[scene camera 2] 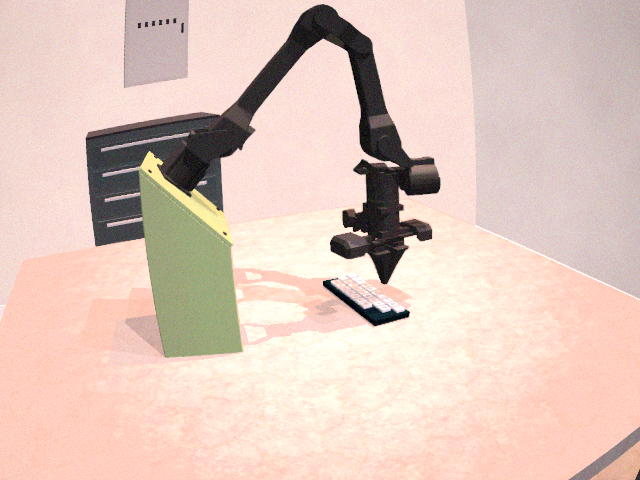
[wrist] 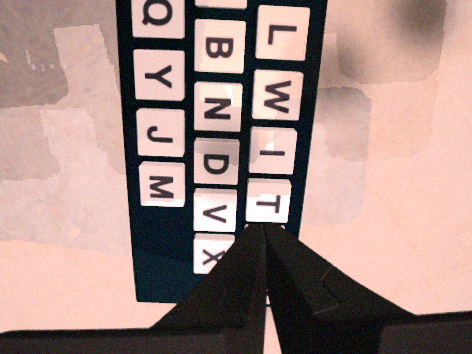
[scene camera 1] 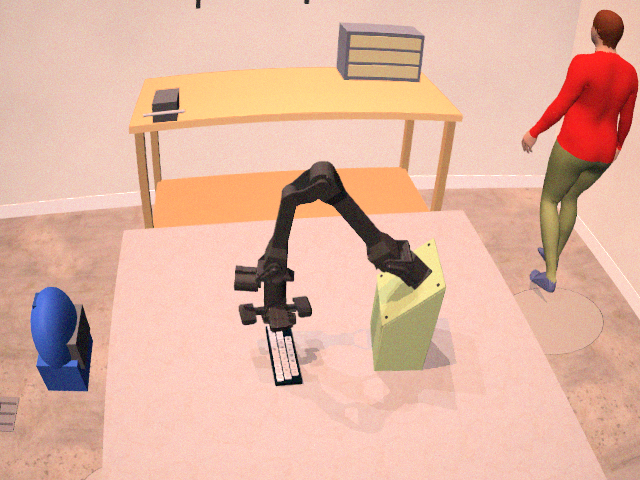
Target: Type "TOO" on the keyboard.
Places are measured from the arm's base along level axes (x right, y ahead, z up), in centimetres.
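Pixels of known places: gripper, fingertip midpoint: (scene camera 2: 384, 283) (wrist: 262, 236) (scene camera 1: 274, 331); arm's base, origin of the base link: (scene camera 2: 172, 180) (scene camera 1: 418, 275).
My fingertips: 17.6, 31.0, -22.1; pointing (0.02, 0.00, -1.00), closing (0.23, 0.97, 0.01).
For each thing: its top centre in the pictures, then the offset to it from my fingertips, as dx, dy, dz. Level surfaces: height alone.
- keyboard, middle of its top: (wrist: 218, 62) (scene camera 2: 364, 292) (scene camera 1: 283, 351) -5.1, +0.1, -3.1
- T key, middle of its top: (wrist: 268, 203) +0.5, +0.3, -3.1
- I key, middle of its top: (wrist: 272, 152) -1.5, +1.0, -3.1
- X key, middle of its top: (wrist: 213, 257) +2.3, -2.5, -3.1
- table, its level: dz -4.9
The keyboard (scene camera 1: 288, 382) (scene camera 2: 375, 319) (wrist: 162, 240) is a dark slab with white letter keys, flat on the table. In the wrist view, the T key (wrist: 268, 201) is in the right column, below the I key (wrist: 272, 151). My gripper (scene camera 1: 279, 324) (scene camera 2: 384, 282) (wrist: 262, 236) is shut and empty, pointing down. Its fingertips appear at the lower edge of the T key in the wrist view and seem slightly above the keys; contact cannot be told. The fingers hide the key below T and part of the X key (wrist: 209, 254). An O key does not show in the wrist view.
The arm is mounted on a green slanted pedestal (scene camera 1: 405, 330) (scene camera 2: 193, 289) on the table (scene camera 1: 180, 413) (scene camera 2: 310, 413). Behind are a wooden workbench (scene camera 1: 289, 95) with a drawer box (scene camera 1: 383, 55), and a dark cabinet (scene camera 2: 116, 186). A person in red (scene camera 1: 594, 108) stands at right.
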